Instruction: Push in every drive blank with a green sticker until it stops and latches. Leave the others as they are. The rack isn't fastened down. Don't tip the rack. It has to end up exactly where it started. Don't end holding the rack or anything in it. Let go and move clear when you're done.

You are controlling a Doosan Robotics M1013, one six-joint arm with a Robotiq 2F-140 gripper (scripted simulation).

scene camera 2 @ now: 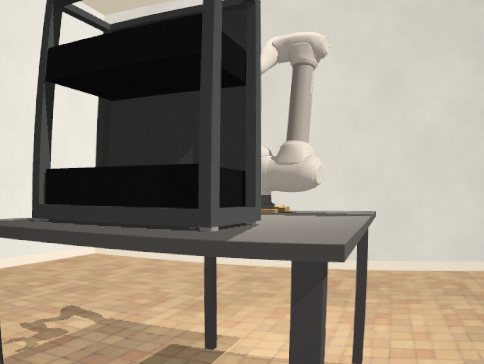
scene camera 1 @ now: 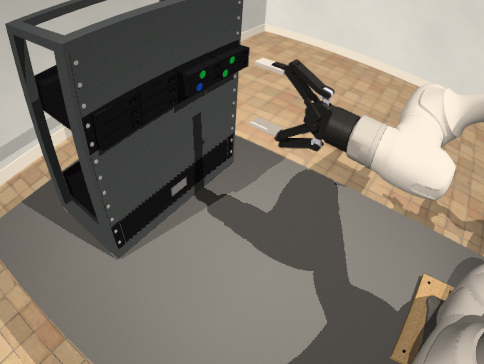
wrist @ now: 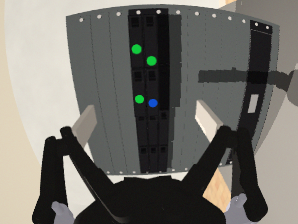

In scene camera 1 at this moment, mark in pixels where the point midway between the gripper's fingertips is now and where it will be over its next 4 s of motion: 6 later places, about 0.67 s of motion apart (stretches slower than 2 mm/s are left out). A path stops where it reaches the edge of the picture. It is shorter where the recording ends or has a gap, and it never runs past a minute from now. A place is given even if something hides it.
My gripper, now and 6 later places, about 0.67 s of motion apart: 256, 92; 215, 86; 213, 86; 236, 74; 234, 71; 229, 72; 221, 78
